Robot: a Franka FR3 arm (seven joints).
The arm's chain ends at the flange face. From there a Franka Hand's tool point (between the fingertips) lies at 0.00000 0.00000 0.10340 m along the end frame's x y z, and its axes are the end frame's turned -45 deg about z.
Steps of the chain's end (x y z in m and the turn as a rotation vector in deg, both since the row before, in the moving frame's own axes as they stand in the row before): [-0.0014 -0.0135 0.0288 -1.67 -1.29 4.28]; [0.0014 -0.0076 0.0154 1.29 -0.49 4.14]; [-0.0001 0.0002 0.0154 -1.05 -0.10 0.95]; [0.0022 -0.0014 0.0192 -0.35 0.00 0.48]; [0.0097 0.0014 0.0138 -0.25 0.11 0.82]
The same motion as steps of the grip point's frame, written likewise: [0.0048 -0.0102 0.0287 -0.27 -2.09 4.28]; [0.0075 -0.0066 0.0154 1.26 0.57 4.14]; [-0.0017 0.0013 0.0154 -0.67 -0.81 0.95]; [0.0021 0.0010 0.0192 -0.25 -0.25 0.48]; [0.0057 0.0083 0.0138 -0.25 -0.10 0.82]
